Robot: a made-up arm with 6 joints. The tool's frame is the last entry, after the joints.
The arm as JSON. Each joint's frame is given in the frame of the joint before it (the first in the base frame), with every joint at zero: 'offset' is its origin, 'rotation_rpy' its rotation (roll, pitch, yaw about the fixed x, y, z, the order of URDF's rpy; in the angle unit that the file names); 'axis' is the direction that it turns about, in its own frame. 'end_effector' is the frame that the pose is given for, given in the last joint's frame.
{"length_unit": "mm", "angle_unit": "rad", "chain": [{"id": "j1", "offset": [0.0, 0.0, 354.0], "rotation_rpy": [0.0, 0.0, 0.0], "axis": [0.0, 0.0, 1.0]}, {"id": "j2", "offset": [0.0, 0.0, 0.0], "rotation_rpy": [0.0, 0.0, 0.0], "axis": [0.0, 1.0, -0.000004]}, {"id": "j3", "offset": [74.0, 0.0, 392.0], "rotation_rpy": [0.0, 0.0, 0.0], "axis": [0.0, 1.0, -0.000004]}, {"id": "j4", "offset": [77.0, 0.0, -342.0], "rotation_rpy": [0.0, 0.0, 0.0], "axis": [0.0, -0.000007, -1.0]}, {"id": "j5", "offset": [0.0, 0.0, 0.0], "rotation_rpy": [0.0, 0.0, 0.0], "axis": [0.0, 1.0, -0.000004]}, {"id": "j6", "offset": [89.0, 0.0, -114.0], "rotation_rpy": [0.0, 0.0, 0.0], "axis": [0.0, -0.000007, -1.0]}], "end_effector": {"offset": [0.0, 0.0, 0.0], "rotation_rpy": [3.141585, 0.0, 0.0]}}
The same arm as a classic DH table. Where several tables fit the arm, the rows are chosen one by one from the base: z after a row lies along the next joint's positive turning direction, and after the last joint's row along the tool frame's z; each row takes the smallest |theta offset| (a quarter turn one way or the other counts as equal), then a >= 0, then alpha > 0; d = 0 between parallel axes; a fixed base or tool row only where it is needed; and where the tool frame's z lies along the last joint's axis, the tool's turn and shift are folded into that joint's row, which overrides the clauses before.
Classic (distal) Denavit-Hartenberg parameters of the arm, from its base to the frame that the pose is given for. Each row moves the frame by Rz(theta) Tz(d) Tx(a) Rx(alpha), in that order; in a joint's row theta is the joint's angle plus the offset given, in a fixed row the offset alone. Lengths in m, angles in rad.
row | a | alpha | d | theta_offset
j1 | 0 | -1.5708 | 0.354 | 0
j2 | 0.3989 | 0 | 0 | -1.3842
j3 | 0.077 | -1.5708 | 0 | 1.3842
j4 | 0 | 1.5708 | 0.342 | 0
j5 | 0.089 | -1.5708 | 0 | 0
j6 | 0 | 0 | 0.114 | 0

